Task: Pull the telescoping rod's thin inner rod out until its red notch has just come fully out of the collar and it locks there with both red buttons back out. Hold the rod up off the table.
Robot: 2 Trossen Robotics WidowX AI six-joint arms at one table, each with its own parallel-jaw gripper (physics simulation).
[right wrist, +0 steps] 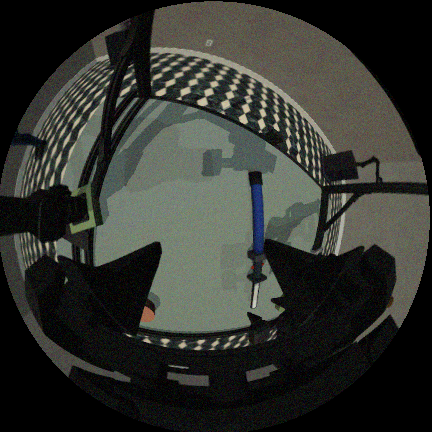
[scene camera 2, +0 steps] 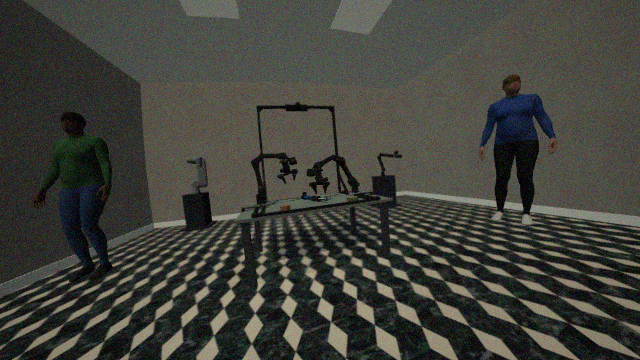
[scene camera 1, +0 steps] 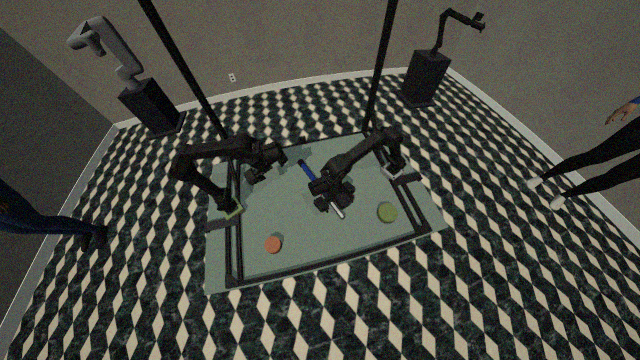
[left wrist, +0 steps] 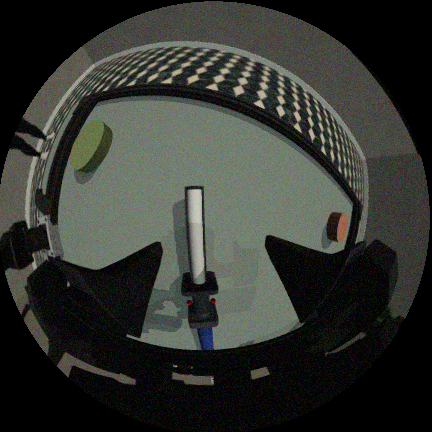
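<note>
The telescoping rod (scene camera 1: pixel 307 171) (scene camera 2: pixel 306 197) (right wrist: pixel 257 215) lies on the table, with a blue outer tube and black end cap. Its dark collar (left wrist: pixel 202 320) (right wrist: pixel 257 274) has two red buttons, both showing in the left wrist view. The white inner rod (scene camera 1: pixel 338 210) (left wrist: pixel 196 235) (right wrist: pixel 255 295) sticks out of the collar; no red notch shows on it. My left gripper (scene camera 1: pixel 333 201) (scene camera 2: pixel 320 192) (left wrist: pixel 213 244) is open above the inner rod, which lies between the fingers in its wrist view. My right gripper (scene camera 1: pixel 270 168) (scene camera 2: pixel 289 179) (right wrist: pixel 212 246) is open and empty, higher up, left of the blue tube in scene camera 1.
A green disc (scene camera 1: pixel 387 212) (left wrist: pixel 87 147) lies right of the rod in scene camera 1. An orange disc (scene camera 1: pixel 272 245) (scene camera 2: pixel 285 207) (left wrist: pixel 341 227) lies near the front left. Black rails (scene camera 1: pixel 332 262) edge the table. The left arm reaches over the rod's middle in scene camera 1.
</note>
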